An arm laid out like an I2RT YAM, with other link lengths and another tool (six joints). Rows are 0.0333 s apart.
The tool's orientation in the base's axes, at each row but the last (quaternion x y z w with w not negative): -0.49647, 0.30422, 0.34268, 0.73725; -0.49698, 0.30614, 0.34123, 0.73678; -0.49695, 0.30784, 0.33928, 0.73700; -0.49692, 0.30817, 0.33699, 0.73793; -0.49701, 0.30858, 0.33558, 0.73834; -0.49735, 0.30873, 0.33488, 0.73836; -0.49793, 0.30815, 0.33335, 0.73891; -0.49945, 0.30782, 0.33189, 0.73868; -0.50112, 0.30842, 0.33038, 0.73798; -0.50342, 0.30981, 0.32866, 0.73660; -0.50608, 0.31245, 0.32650, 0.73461; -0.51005, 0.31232, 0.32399, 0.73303
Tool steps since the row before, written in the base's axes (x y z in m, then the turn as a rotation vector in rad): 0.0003, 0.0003, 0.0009, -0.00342, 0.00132, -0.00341; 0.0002, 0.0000, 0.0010, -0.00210, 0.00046, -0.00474; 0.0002, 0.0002, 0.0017, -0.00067, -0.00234, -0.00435; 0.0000, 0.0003, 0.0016, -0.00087, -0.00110, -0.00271; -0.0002, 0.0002, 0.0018, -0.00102, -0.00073, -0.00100; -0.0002, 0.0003, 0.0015, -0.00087, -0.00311, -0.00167; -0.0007, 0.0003, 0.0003, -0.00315, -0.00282, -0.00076; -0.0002, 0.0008, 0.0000, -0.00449, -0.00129, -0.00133; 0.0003, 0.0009, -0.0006, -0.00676, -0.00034, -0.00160; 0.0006, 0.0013, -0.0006, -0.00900, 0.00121, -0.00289; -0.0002, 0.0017, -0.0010, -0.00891, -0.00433, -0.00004; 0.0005, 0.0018, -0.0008, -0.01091, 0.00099, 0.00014
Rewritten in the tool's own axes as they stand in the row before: -0.0005, -0.0006, 0.0006, 0.00097, 0.00491, -0.00023; -0.0007, -0.0007, 0.0003, 0.00262, 0.00430, -0.00131; -0.0012, -0.0010, 0.0007, 0.00260, 0.00217, -0.00366; -0.0012, -0.0008, 0.0008, 0.00142, 0.00182, -0.00200; -0.0015, -0.0007, 0.0007, 0.00006, 0.00114, -0.00113; -0.0012, -0.0005, 0.0007, 0.00023, 0.00070, -0.00356; -0.0006, 0.0005, 0.0003, -0.00178, 0.00213, -0.00328; 0.0000, 0.0004, 0.0007, -0.00184, 0.00393, -0.00218; 0.0008, 0.0003, 0.0007, -0.00280, 0.00615, -0.00165; 0.0011, 0.0002, 0.0011, -0.00284, 0.00906, -0.00086; 0.0009, 0.0012, 0.0013, -0.00595, 0.00592, -0.00526; 0.0012, 0.0005, 0.0015, -0.00645, 0.00885, -0.00041
